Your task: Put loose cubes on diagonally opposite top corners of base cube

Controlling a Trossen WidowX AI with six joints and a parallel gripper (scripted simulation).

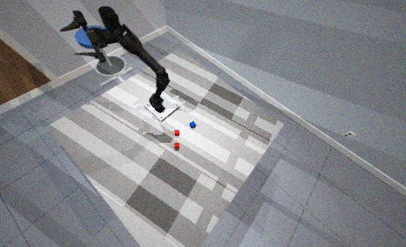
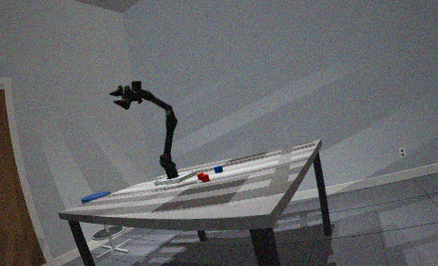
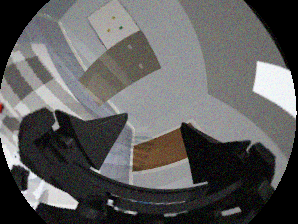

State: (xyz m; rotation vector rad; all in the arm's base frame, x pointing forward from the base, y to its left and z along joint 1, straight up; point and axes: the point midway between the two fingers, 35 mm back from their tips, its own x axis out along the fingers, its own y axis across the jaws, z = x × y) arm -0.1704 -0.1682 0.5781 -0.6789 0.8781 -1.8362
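Now: gripper tip 48 cm short of the blue base cube, 25 cm to the right of it and 59 cm above it. The rest, counted from my gripper tip: red cube (49 cm ahead, 4 cm to the left, 59 cm below).
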